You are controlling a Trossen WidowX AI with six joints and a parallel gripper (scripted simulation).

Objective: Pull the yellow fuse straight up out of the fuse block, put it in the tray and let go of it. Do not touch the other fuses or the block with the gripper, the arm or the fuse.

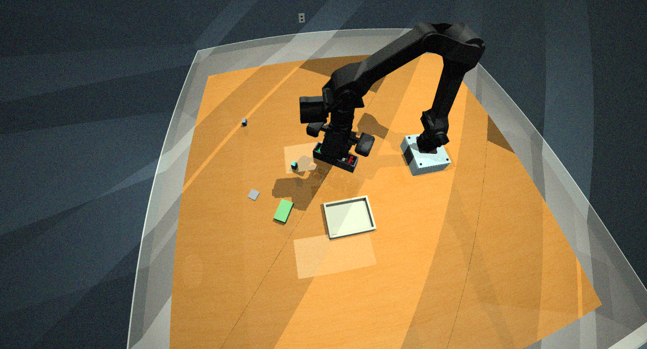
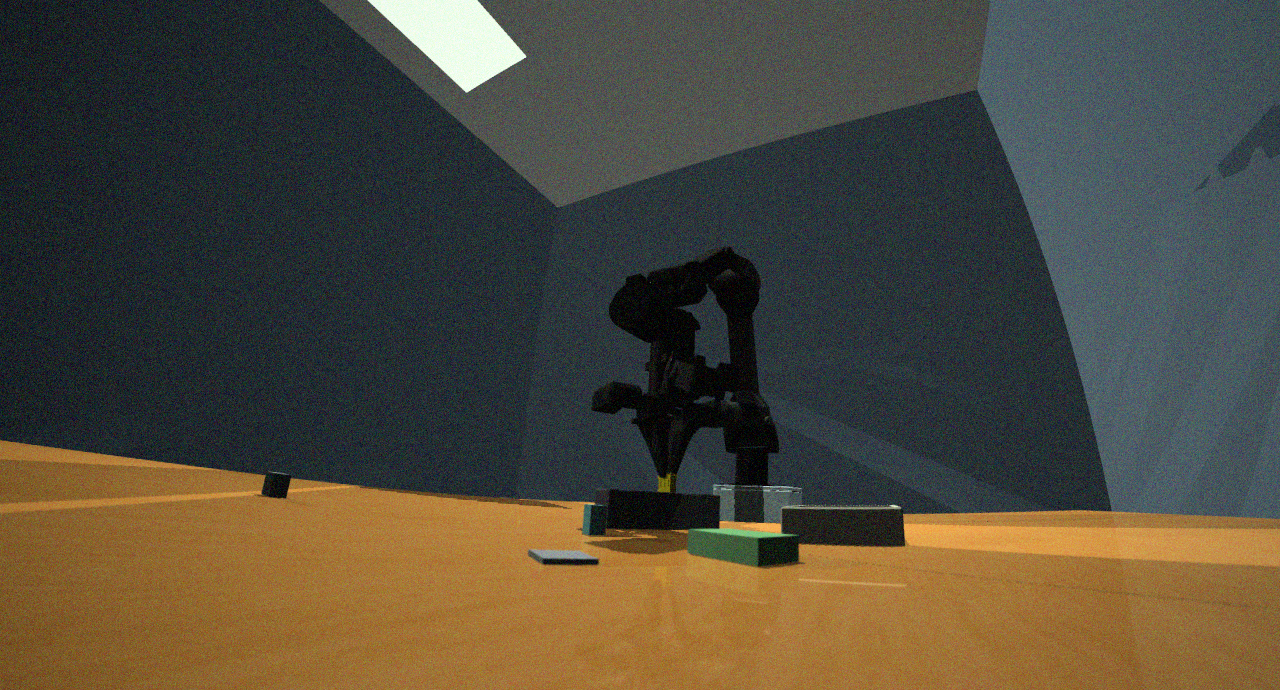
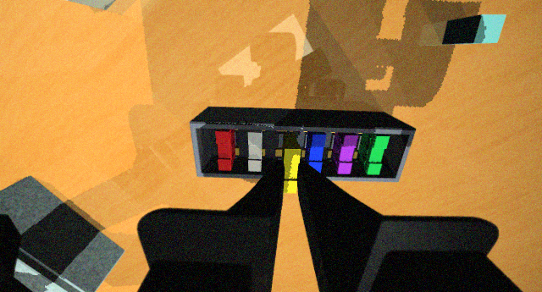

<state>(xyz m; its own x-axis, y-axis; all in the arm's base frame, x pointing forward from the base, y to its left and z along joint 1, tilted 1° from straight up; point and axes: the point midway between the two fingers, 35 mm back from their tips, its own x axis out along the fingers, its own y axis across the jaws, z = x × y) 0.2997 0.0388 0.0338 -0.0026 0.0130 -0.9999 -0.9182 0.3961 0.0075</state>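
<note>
Now: the white tray 3 cm behind my gripper tip, 20 cm to the left of it and 5 cm below it. Also, from my gripper tip: green flat block 16 cm ahead, 18 cm to the left, 5 cm below; then yellow fuse 1 cm below; then teal cube 14 cm ahead, 3 cm to the left, 4 cm below.
</note>
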